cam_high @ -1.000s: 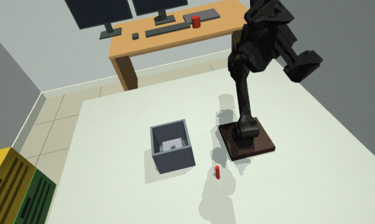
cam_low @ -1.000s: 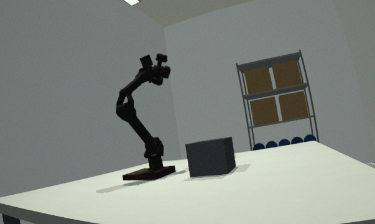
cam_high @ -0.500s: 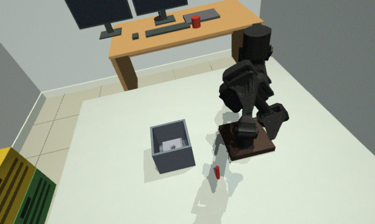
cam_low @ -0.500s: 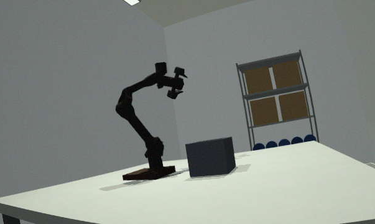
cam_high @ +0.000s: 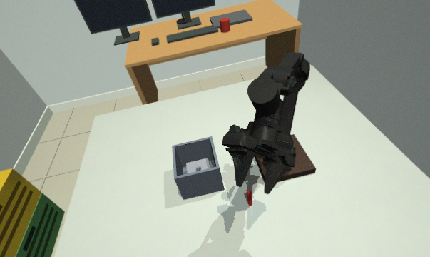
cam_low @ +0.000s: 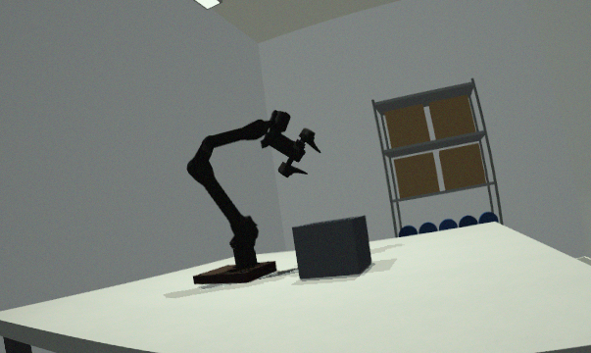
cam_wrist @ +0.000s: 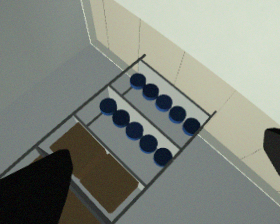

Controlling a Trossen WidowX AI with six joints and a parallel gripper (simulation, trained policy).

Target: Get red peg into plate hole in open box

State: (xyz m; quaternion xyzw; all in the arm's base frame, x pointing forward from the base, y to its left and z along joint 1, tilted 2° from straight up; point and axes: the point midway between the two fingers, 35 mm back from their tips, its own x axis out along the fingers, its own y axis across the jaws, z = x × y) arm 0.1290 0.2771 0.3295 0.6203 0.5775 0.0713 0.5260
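The red peg lies 16 cm to the right of my gripper tip and 31 cm below it. From my gripper tip the other things lie so: pale plate (18 cm ahead, 30 cm to the right, 30 cm below).
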